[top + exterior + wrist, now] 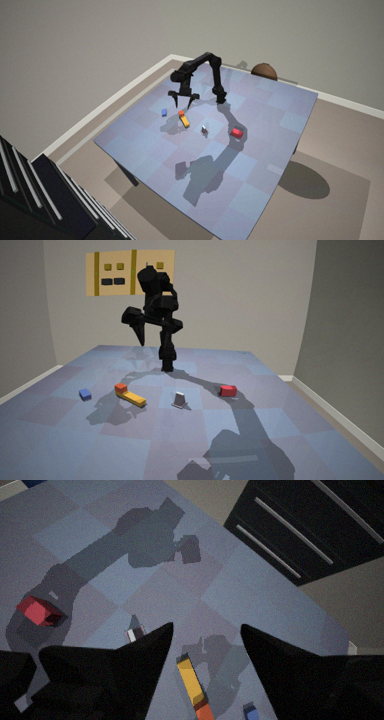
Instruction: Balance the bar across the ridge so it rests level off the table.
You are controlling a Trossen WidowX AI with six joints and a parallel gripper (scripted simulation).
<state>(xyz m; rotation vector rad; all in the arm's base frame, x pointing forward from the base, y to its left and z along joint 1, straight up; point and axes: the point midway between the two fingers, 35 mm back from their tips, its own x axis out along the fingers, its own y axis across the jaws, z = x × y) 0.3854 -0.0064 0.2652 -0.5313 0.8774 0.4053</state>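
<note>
My gripper tip is 22 cm above the bar, 14 cm to the left of it and 10 cm past it. From my gripper tip the other things lie so: small blue block 32 cm to the right, 23 cm below, 8 cm behind; then red block 28 cm to the left, 22 cm below, 16 cm behind.
</note>
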